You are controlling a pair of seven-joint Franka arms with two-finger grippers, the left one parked.
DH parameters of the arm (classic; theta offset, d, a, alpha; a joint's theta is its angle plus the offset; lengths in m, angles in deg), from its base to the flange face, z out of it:
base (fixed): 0 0 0 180
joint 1: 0 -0.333 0 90
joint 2: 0 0 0 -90
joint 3: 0 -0.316 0.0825 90
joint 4: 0 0 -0.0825 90
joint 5: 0 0.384 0 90
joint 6: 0 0 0.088 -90
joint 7: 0 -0.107 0 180
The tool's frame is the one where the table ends.
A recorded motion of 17 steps. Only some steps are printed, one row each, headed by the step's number.
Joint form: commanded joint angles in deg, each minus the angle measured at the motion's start. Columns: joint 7, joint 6, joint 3, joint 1, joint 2, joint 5, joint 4.
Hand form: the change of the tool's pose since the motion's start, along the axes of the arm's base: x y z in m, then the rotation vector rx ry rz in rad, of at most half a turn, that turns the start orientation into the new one. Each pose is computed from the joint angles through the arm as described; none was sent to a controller.
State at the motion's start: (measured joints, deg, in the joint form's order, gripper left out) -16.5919 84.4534 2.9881 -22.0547 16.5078 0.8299 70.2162
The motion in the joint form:
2: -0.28 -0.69 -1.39 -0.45 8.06 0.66 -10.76
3: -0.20 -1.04 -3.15 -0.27 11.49 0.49 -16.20
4: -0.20 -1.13 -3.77 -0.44 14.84 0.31 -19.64
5: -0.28 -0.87 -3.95 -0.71 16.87 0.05 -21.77
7: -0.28 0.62 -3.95 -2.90 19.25 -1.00 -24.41
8: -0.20 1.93 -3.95 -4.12 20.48 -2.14 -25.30
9: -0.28 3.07 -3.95 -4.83 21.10 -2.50 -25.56
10: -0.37 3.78 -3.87 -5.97 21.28 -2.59 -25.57
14: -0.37 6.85 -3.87 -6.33 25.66 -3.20 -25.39
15: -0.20 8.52 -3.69 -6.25 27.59 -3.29 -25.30
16: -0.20 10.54 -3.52 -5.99 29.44 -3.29 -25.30
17: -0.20 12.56 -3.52 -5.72 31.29 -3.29 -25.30
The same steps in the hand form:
2: 0.0263 0.0325 -0.0058 0.0257 -0.0277 0.0292
3: 0.0338 0.0494 -0.0031 0.0456 -0.0507 0.0553
4: 0.0437 0.0606 -0.0158 0.0484 -0.0496 0.0669
5: 0.0498 0.0675 -0.0231 0.0487 -0.0561 0.0720
7: 0.0499 0.0946 -0.0288 0.0452 -0.0902 0.1077
8: 0.0505 0.1092 -0.0349 0.0348 -0.1130 0.1284
9: 0.0507 0.1186 -0.0386 0.0353 -0.1277 0.1390
10: 0.0460 0.1316 -0.0396 0.0382 -0.1370 0.1563
14: 0.0630 0.1449 -0.0923 0.0190 -0.1172 0.1640
15: 0.0717 0.1468 -0.1156 0.0131 -0.1130 0.1645
16: 0.0812 0.1467 -0.1368 0.0123 -0.1165 0.1592
17: 0.0896 0.1472 -0.1583 0.0135 -0.1191 0.1557

